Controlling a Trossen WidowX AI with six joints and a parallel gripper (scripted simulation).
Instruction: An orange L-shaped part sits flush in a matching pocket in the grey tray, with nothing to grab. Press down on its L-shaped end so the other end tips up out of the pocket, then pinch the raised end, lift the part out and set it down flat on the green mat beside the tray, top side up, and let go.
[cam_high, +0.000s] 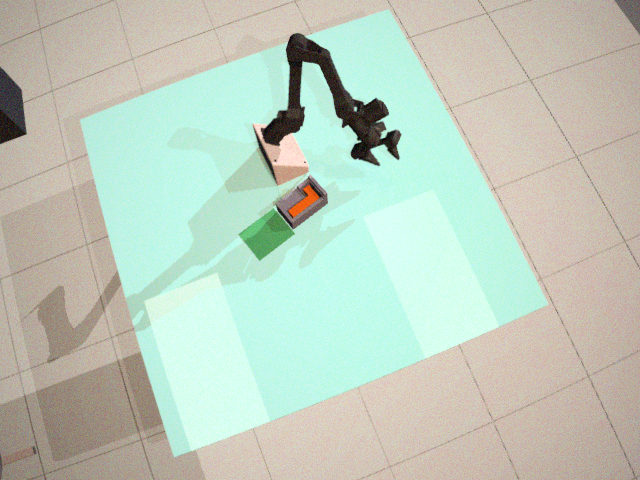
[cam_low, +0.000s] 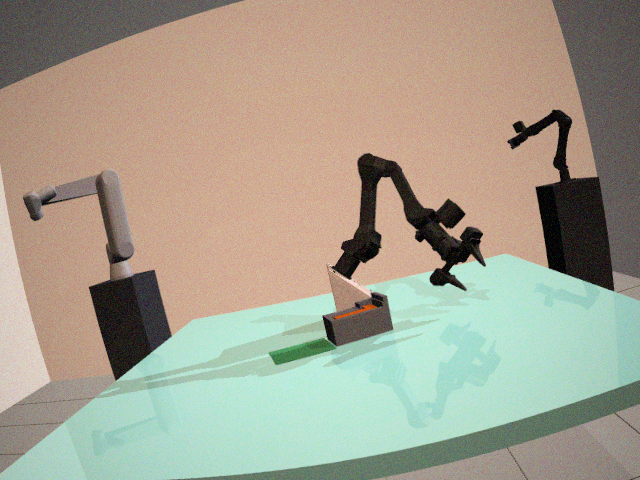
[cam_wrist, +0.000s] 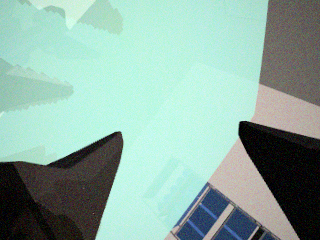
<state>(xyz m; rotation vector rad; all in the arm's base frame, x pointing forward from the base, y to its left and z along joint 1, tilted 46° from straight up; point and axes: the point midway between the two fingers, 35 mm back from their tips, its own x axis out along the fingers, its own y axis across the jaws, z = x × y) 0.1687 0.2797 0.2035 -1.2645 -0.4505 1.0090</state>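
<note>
The orange L-shaped part lies 310 mm to the right of my gripper tip, 30 mm below it and 30 mm ahead of it. From my gripper tip the other things lie so: green mat (470 mm to the right, 90 mm below, 80 mm ahead).
</note>
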